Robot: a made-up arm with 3 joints. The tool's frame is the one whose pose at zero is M.
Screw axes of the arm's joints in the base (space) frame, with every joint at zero. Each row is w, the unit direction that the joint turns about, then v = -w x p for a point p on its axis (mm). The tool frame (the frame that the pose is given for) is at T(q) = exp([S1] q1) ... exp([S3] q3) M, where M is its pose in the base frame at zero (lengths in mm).
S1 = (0, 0, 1, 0, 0, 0)
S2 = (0, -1, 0, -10, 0, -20)
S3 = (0, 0, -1, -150, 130, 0)
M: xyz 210 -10 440 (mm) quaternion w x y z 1 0 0 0
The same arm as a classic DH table. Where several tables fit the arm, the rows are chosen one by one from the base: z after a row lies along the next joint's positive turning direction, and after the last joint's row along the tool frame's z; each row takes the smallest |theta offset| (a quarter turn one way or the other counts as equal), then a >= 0, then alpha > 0; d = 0 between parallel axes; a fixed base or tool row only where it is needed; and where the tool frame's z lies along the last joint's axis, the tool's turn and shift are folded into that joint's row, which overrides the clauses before.
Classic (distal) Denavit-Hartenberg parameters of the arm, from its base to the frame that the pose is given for. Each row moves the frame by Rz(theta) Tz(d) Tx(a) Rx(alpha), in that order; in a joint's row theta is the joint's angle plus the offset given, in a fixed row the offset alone. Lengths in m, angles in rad.
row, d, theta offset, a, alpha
joint 1, -0.01, 0, 0.02, 1.5708
joint 2, -0.15, 0, 0.11, 1.5708
joint 3, 0, 1.1071, 0.1789, 3.1416
tool (fixed), 0.45, 1.1071, 0, 0

